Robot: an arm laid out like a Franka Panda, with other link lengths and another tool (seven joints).
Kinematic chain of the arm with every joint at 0, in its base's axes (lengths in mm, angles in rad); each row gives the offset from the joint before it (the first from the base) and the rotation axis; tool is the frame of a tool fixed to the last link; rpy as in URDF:
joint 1: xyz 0 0 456.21 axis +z
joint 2: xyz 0 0 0 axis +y
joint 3: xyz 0 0 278.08 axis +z
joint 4: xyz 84.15 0 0 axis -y
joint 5: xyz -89.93 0 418.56 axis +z
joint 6: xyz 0 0 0 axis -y
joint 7: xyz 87.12 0 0 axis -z
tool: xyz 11 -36 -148.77 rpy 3.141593 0.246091 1.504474
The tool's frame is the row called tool.
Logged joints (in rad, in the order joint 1, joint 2, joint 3, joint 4, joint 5, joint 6, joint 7), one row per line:
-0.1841, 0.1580, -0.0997, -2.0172, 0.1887, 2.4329, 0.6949
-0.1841, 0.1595, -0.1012, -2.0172, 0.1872, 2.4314, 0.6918
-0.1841, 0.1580, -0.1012, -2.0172, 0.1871, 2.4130, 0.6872
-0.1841, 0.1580, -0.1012, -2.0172, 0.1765, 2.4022, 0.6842
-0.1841, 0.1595, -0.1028, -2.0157, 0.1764, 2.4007, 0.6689
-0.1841, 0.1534, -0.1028, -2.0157, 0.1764, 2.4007, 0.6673
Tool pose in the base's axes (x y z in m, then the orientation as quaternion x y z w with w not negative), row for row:
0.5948, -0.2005, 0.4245, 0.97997, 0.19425, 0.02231, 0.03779
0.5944, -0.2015, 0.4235, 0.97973, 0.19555, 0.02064, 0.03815
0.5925, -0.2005, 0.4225, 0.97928, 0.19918, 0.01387, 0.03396
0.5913, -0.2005, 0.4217, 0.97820, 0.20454, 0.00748, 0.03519
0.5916, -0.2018, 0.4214, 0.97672, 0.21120, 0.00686, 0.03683
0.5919, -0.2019, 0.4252, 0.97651, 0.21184, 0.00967, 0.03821
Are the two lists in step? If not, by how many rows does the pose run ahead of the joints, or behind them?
They are in step.
